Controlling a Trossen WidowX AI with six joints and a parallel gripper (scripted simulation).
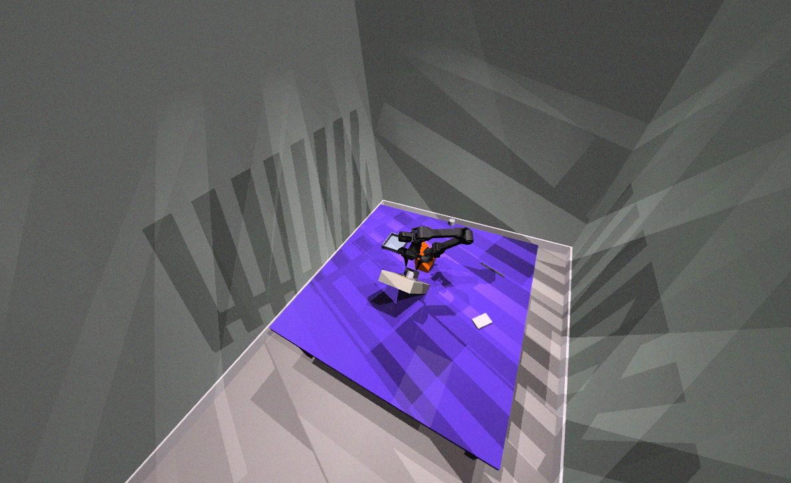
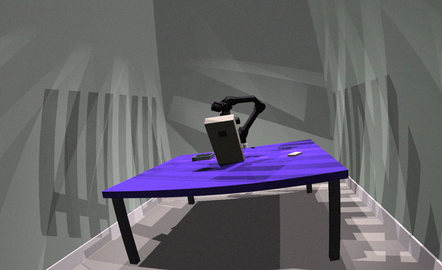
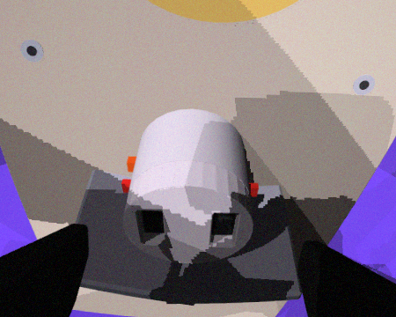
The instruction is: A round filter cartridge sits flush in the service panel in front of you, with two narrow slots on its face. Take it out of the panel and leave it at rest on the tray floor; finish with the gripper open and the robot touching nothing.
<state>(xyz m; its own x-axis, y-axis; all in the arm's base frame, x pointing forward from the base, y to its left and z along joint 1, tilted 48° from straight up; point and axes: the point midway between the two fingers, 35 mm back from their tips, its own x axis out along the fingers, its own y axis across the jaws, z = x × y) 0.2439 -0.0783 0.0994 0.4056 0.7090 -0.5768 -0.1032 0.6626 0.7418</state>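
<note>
My gripper tip is now 30 mm above the pale grey filter cartridge and 20 mm short of it. Round my gripper tip: beige service panel (60 mm ahead, 50 mm below, 10 mm to the left); then white flat block (440 mm to the left, 190 mm below, 10 mm behind); then dark shallow tray (310 mm to the right, 280 mm behind, 190 mm below).
</note>
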